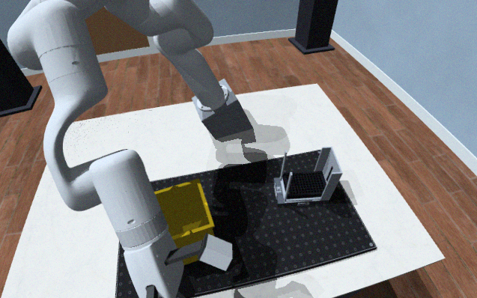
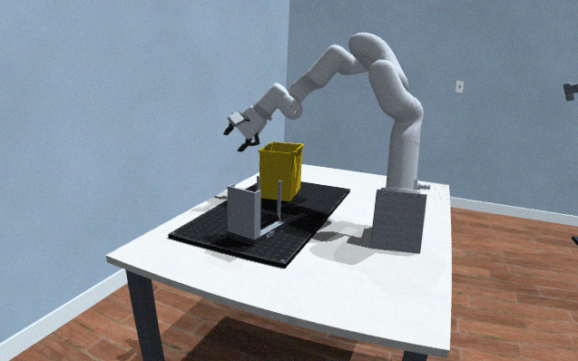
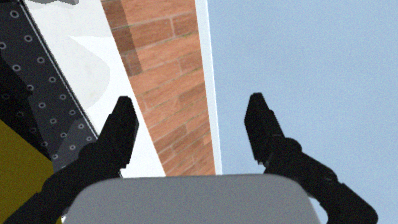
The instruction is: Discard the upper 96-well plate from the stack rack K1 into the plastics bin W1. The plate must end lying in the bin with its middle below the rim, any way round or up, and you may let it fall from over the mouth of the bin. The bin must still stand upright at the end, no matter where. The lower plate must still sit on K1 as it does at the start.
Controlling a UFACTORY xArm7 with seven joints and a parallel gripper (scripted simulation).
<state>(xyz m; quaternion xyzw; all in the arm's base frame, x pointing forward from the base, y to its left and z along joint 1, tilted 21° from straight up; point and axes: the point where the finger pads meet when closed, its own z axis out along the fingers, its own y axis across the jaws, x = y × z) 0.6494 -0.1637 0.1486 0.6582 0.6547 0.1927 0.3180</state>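
My hand is 250 mm past the black 96-well plate, 390 mm to the right of it and 150 mm above it. From my hand the other things lie so: thin post: 300 mm behind, 330 mm to the left, 100 mm below; then yellow plastics bin W1: 200 mm behind, 100 mm below; then white 96-well plate: 250 mm behind, 390 mm to the left, 160 mm below.
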